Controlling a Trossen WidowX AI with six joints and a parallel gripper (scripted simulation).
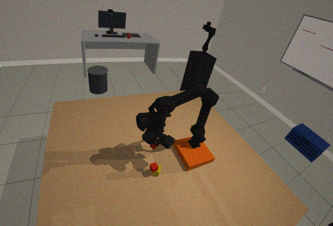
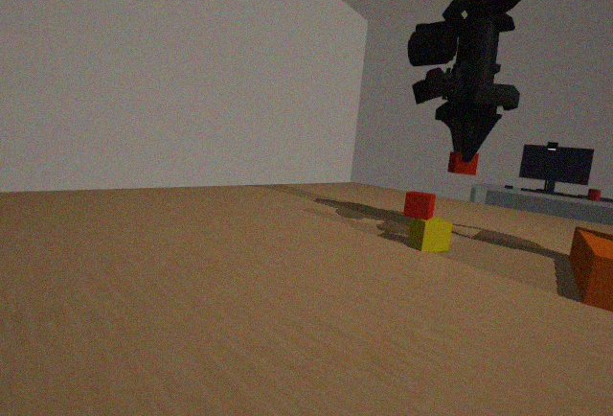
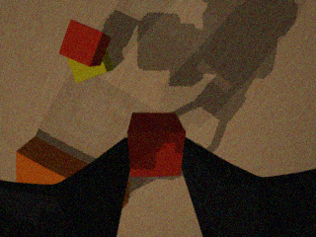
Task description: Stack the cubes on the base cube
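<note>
Right now my gripper tip is 10 mm short of the yellow base cube, 90 mm to the right of it and 100 mm above it. Round my gripper tip: red cube: right at my gripper tip.
</note>
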